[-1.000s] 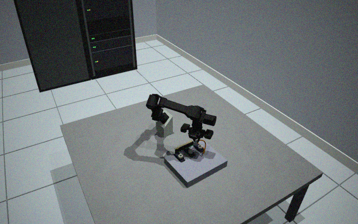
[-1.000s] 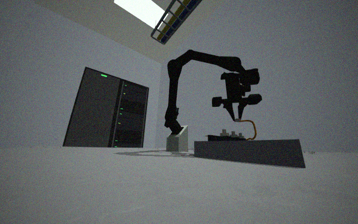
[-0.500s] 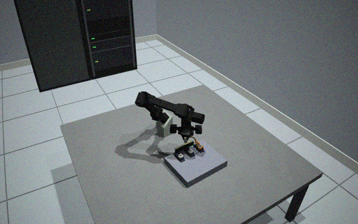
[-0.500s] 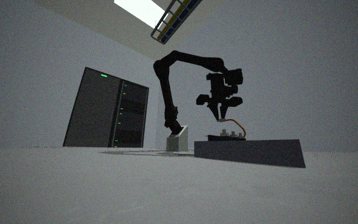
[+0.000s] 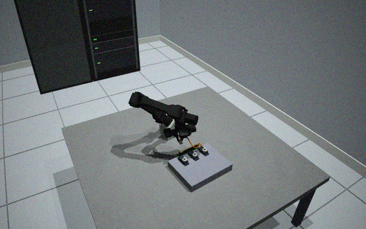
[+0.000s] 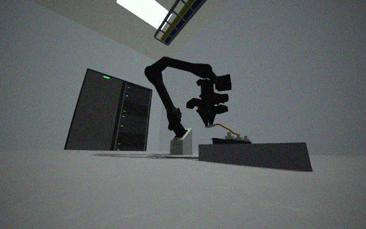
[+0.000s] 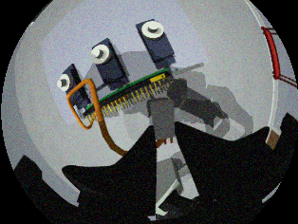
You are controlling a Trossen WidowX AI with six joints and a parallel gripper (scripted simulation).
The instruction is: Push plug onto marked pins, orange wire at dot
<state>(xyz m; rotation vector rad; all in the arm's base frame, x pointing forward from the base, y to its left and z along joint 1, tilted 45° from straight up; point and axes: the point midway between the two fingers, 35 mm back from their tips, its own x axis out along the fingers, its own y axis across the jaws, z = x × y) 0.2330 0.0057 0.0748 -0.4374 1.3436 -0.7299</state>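
The pin header strip is 6 cm below my gripper tip, 4 cm to the left of it and 4 cm ahead of it. From my gripper tip the other things lie so: grey printed holder: 19 cm ahead, 10 cm below, 5 cm to the left.
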